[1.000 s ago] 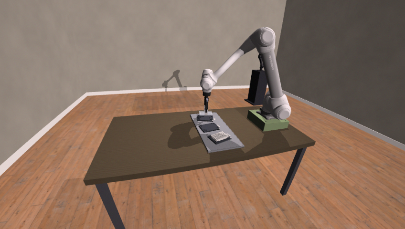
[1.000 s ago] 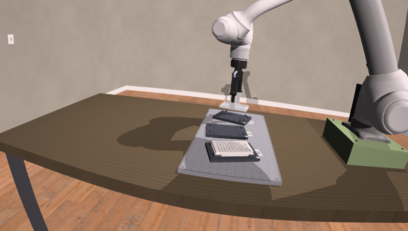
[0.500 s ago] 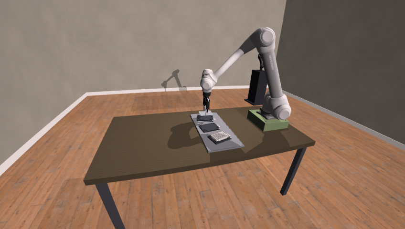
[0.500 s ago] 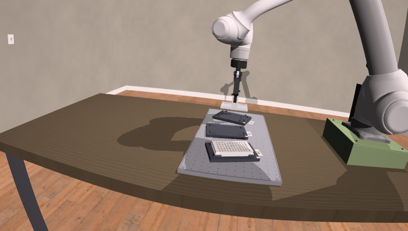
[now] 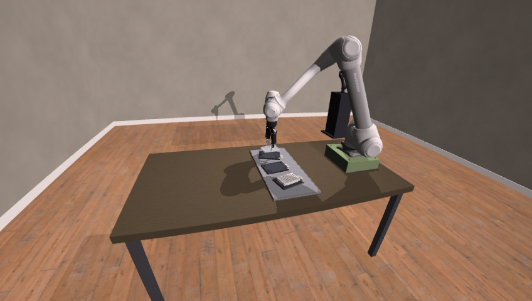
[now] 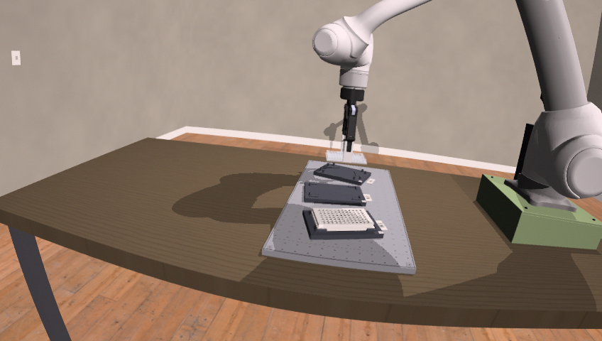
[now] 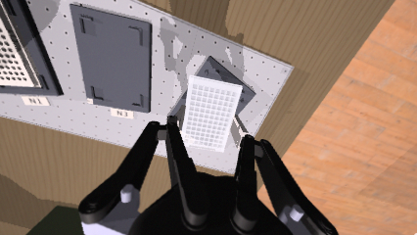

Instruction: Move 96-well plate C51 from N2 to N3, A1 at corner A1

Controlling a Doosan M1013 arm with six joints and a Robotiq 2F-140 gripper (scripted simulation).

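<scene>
The landing nest N3 lies 30 mm ahead of my hand, 190 mm to the left of it and 80 mm below it. Also, from my hand: N3 label: 60 mm behind, 180 mm to the left, 90 mm below; nest N2: 80 mm below; N2 label: 90 mm behind, 30 mm to the left, 90 mm below.
</scene>
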